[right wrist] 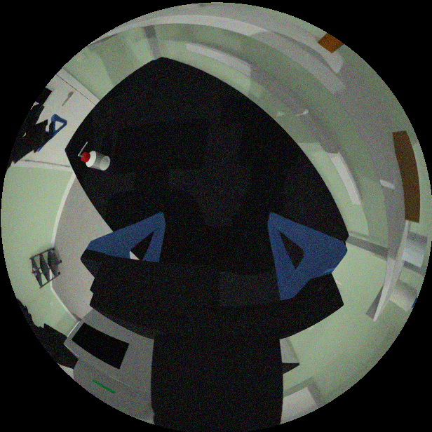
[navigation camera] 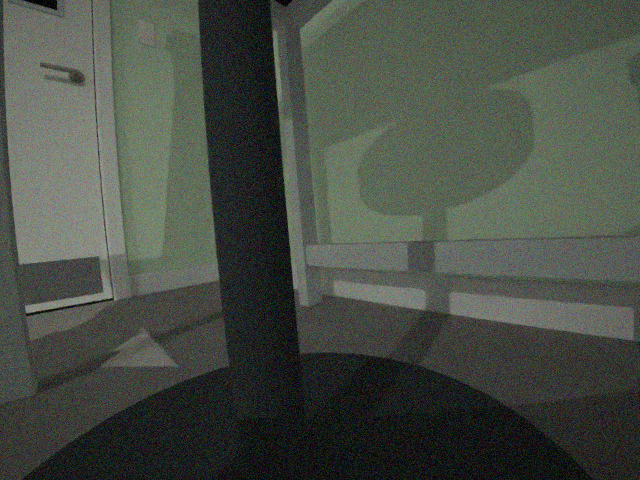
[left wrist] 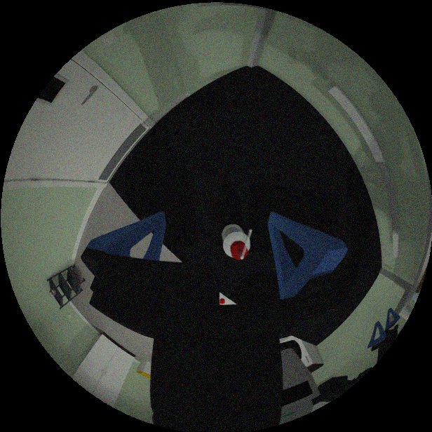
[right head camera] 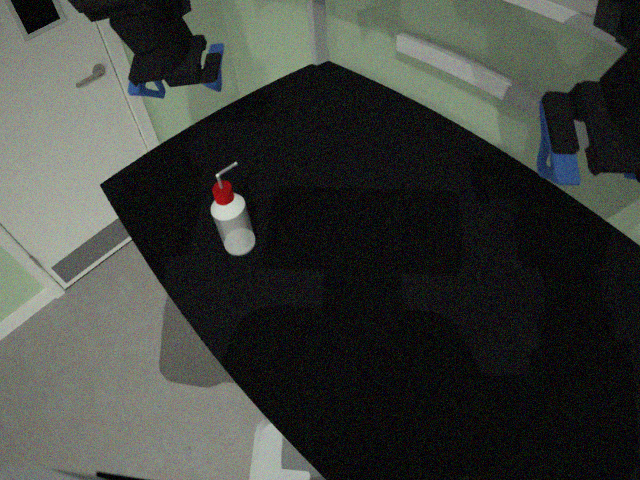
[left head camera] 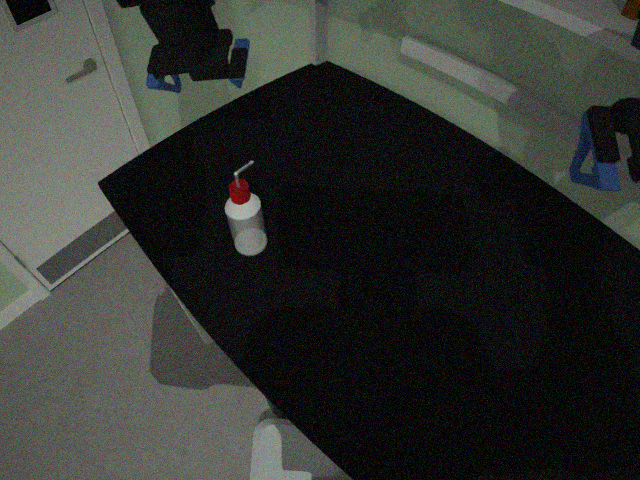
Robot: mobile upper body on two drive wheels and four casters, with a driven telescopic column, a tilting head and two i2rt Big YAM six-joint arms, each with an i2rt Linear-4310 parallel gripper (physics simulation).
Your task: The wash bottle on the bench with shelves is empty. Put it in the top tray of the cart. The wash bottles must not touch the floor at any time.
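The wash bottle, translucent white with a red cap and bent spout, stands upright near one end of the black bench. My left gripper is open and empty; in its wrist view the bottle shows between and beyond the fingertips, apart from them. My right gripper is open and empty, far from the bottle, partly cut off in the left head view. A small dark tiered rack may be the cart; its trays are too small to judge.
A stool's dark pole and round base stand close in the navigation view. A door is beyond the bench end. Brown boxes sit on the wall shelf at the right. A grey bench leg shows at the left.
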